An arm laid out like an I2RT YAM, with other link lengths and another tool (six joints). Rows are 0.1 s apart.
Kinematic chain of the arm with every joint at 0, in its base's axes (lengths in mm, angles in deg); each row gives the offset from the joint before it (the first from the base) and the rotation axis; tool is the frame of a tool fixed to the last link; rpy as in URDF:
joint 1: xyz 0 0 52.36 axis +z
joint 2: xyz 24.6 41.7 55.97 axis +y
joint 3: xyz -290.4 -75.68 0 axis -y
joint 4: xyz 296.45 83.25 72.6 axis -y
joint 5: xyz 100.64 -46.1 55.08 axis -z
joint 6: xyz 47.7 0 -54.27 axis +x
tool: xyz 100 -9 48 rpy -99.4 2 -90
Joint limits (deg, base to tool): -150..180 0..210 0..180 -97..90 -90..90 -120..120
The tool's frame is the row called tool.
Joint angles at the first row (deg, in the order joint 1, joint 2, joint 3, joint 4, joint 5, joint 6):
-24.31 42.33 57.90 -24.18 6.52 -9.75
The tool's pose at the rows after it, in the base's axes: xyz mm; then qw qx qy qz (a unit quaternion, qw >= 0):
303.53 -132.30 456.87 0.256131 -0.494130 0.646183 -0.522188
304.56 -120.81 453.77 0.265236 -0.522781 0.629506 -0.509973
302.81 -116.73 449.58 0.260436 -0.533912 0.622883 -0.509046
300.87 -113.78 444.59 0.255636 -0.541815 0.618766 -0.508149
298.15 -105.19 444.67 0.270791 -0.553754 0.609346 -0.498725
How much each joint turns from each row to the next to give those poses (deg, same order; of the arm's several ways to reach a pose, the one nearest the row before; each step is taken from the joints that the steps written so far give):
0.05 -0.03 -0.83 -0.24 -6.18 -3.01
-0.04 -0.49 0.19 -1.68 -3.78 -1.58
0.02 -0.77 -0.58 -0.66 -0.69 -1.37
0.02 -0.81 -0.77 -0.50 -0.34 -1.04
0.00 -0.84 0.05 -1.11 -2.68 0.14

